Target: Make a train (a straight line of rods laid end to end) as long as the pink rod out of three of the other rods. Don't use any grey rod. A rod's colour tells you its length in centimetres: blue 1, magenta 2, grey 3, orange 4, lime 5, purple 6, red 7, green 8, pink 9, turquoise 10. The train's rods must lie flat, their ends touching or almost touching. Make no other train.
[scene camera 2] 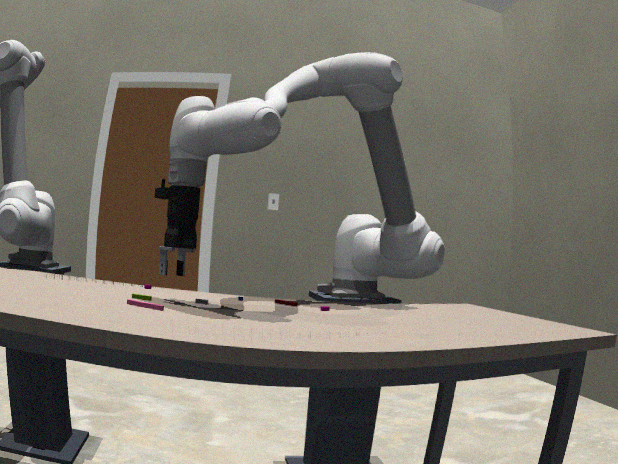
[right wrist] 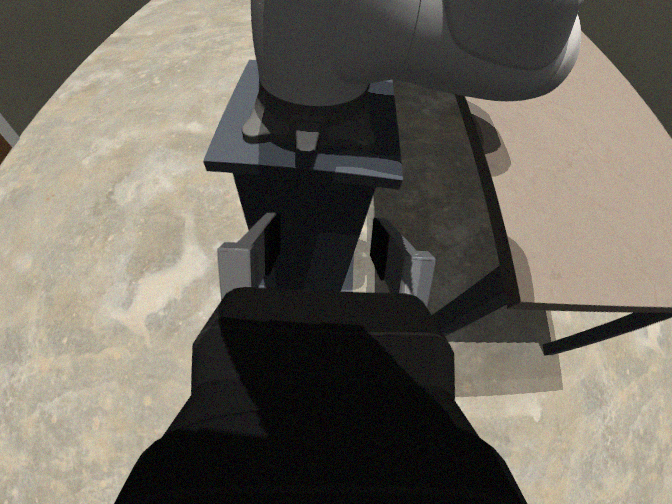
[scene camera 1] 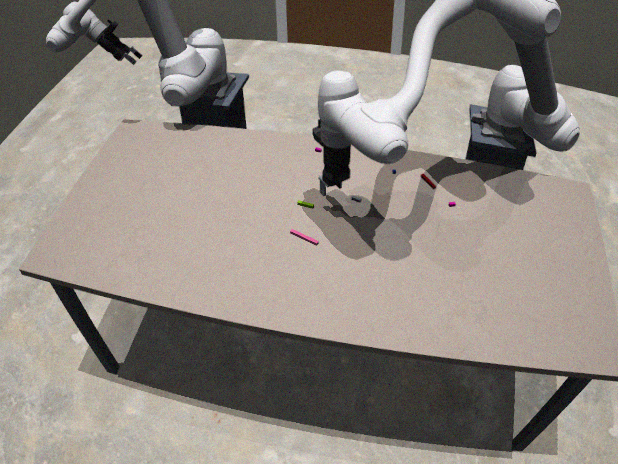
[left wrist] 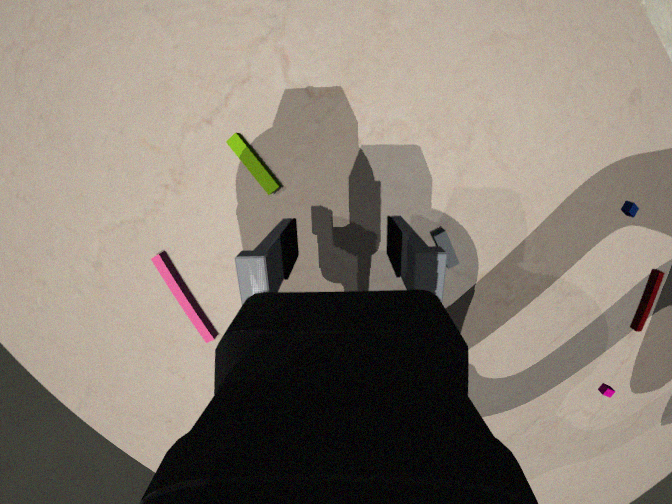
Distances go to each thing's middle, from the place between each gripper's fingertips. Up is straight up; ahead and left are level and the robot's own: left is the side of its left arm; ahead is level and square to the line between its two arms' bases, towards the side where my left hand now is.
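The lime rod (left wrist: 237, 142) is 20 mm ahead of my left hand (scene camera 2: 171, 275), 70 mm to the right of it and 70 mm below it. Counting from my left hand again, the pink rod (left wrist: 162, 262) is 150 mm ahead, 50 mm to the right and 70 mm below. Going by their middles, of the things named here the lime rod is the nearest to my left hand.
My right hand is 15 cm above the lime rod, 88 cm to the right of it and 57 cm short of it. As for the pink rod, from my right hand it's 70 cm ahead, 91 cm to the left and 15 cm below. By its middle, the lime rod is nearer to my left hand than to my right hand.
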